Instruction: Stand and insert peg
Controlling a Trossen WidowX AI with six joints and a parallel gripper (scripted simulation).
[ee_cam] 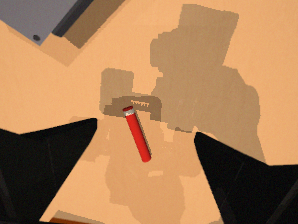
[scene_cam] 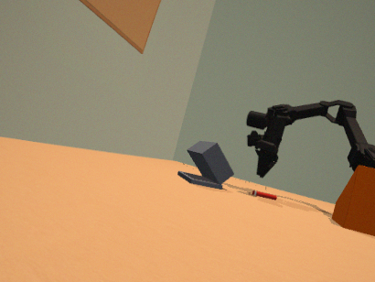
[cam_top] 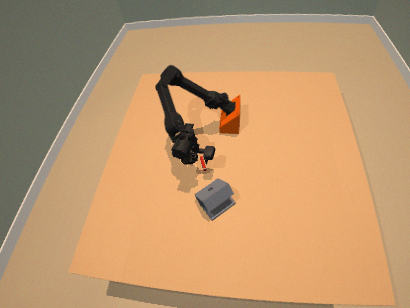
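My gripper tip is now 5 cm above the red peg, 2 cm to the right of it and 2 cm past it. The rest, counted from my gripper tip: grey sloped panel 16 cm ahead, 9 cm to the left, 1 cm above; then flat grey foot 17 cm ahead, 10 cm to the left, 6 cm below.
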